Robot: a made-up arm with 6 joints.
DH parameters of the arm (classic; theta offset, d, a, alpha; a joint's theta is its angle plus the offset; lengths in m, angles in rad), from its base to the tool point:
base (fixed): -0.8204 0 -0.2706 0
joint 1: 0.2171 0 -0.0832 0
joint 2: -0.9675 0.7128 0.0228 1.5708
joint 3: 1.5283 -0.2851 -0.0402 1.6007
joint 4: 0 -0.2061 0.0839 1.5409
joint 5: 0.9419 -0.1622 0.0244 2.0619
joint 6: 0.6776 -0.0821 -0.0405 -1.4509
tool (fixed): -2.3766 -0.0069 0 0
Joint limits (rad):
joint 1: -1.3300..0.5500
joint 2: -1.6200..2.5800
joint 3: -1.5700..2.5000
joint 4: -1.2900..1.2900
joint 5: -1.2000..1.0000
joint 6: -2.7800..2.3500
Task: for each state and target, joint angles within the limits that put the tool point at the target. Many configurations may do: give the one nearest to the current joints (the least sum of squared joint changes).
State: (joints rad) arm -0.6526 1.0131 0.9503 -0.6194 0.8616 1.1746
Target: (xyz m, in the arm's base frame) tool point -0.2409 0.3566 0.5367
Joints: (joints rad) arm 0.1756 1.0348 1.2336 -0.2056 0.7907 1.1070
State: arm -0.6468 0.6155 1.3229 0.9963 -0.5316 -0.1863
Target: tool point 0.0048 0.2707 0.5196
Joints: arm -0.4452 0.9899 1.2127 1.2028 -0.4096 -0.2495
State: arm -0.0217 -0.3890 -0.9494 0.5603 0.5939 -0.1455
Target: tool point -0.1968 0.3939 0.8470
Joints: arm 0.4947 -0.1004 -1.0346 0.2847 0.4821 -0.0548
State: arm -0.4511 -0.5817 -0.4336 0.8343 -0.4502 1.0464
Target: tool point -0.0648 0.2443 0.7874
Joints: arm -0.4245 -0.4569 -1.2104 0.7095 -0.3122 0.9335
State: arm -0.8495 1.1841 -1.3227 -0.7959 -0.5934 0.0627
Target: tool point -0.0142 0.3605 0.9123
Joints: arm -0.7007 1.2594 -1.1207 -1.0315 0.2053 -0.1464
